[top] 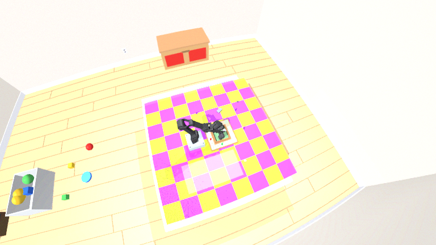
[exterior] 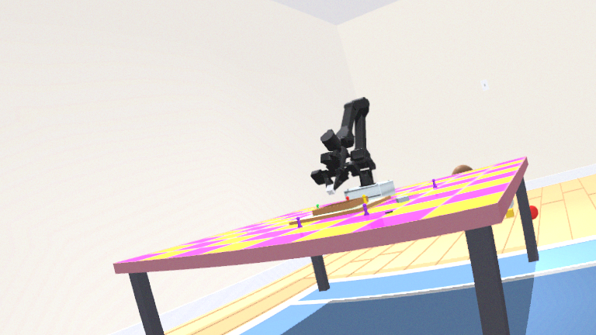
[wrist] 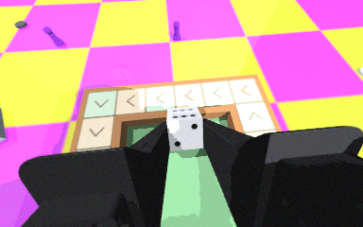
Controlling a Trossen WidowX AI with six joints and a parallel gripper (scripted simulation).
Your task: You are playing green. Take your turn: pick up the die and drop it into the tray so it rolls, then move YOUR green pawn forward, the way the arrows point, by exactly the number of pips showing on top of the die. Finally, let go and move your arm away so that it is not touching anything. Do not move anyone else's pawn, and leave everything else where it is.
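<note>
Now: gripper tip right at the white die. Also, from my gripper tip: red pawn: 15 cm behind, 1 cm to the left, 6 cm below; then green pawn: 8 cm behind, 9 cm to the right, 6 cm below; then yellow pawn: 1 cm ahead, 12 cm to the left, 6 cm below.
</note>
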